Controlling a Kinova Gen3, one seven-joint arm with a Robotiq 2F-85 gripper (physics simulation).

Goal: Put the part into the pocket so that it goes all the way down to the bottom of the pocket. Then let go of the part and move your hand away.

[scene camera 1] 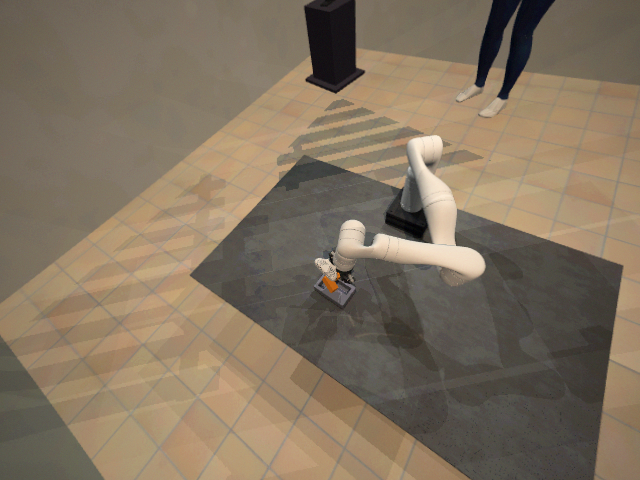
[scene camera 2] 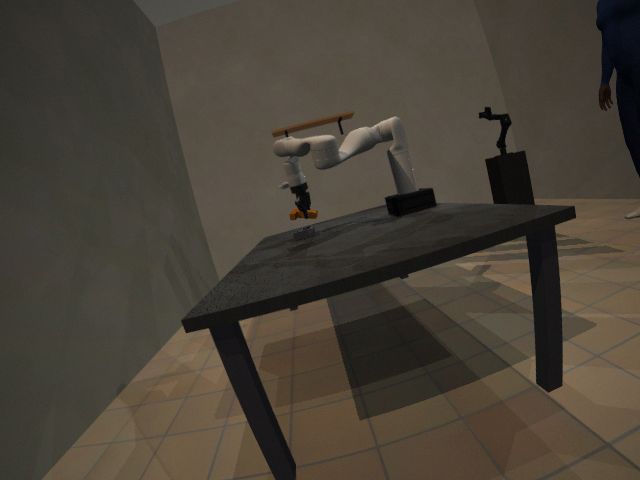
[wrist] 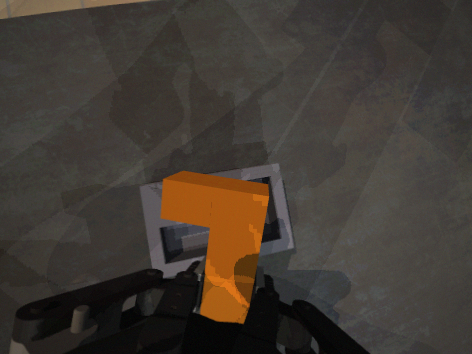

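Where they show: gripper, fingertip midpoint: [scene camera 1: 339, 274] [scene camera 2: 308, 217] [wrist: 232, 273]; arm's base, origin of the base link: [scene camera 1: 411, 204] [scene camera 2: 408, 192].
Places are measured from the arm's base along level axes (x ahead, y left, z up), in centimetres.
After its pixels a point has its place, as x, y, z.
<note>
The part is an orange L-shaped block [scene camera 1: 329, 284] @(51.9, 1.1, 4.4) [scene camera 2: 296, 214] @(49.9, 2.2, 2.9) [wrist: 235, 215] @(50.3, -0.4, 4.7). My gripper [scene camera 1: 342, 276] @(45.4, -0.5, 0.2) [scene camera 2: 306, 210] @(45.4, -0.5, 0.2) [wrist: 232, 273] @(45.4, -0.5, 0.2) is shut on the end of its long leg. In the wrist view the short leg points left at the far end. The pocket is a dark recess in a grey block [scene camera 1: 342, 300] @(51.1, 5.9, -4.3) [scene camera 2: 303, 234] @(48.3, 6.8, -6.0) [wrist: 283, 215] @(48.9, -6.6, -4.3) on the table. The part hangs above this block, with a gap beneath it in scene camera 2. In the wrist view it covers the middle of the recess; dark stretches show at right and lower left. The pocket's full outline is hidden.
The dark table [scene camera 1: 496, 330] @(23.0, 50.5, -7.9) [scene camera 2: 361, 258] @(24.0, 68.4, -7.9) bears the grey block and the arm's black base [scene camera 1: 405, 219] @(8.2, 2.8, -0.3) [scene camera 2: 412, 201] @(0.6, 9.7, -3.4). A black pedestal [scene camera 1: 333, 43] [scene camera 2: 509, 178] and a person [scene camera 1: 516, 46] [scene camera 2: 625, 77] stand beyond the table. A wooden shelf [scene camera 2: 313, 124] is on the back wall.
</note>
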